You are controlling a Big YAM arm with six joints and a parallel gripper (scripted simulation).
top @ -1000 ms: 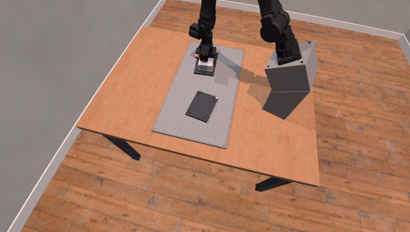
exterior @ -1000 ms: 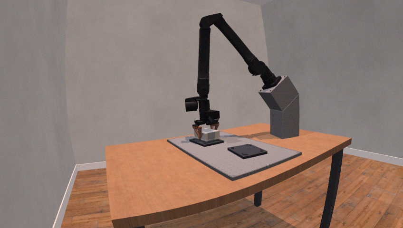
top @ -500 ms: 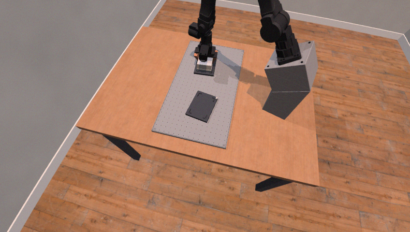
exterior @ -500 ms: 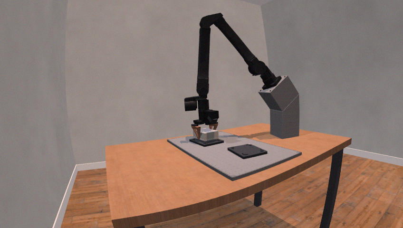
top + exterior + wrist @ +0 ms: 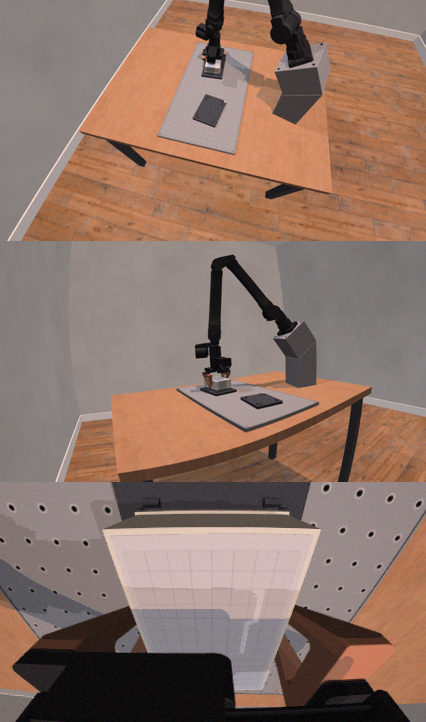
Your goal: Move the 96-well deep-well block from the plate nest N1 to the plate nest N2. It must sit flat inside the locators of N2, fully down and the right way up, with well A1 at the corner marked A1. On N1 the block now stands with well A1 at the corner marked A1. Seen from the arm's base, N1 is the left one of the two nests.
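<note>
The white 96-well deep-well block is 10 mm above my hand.
</note>
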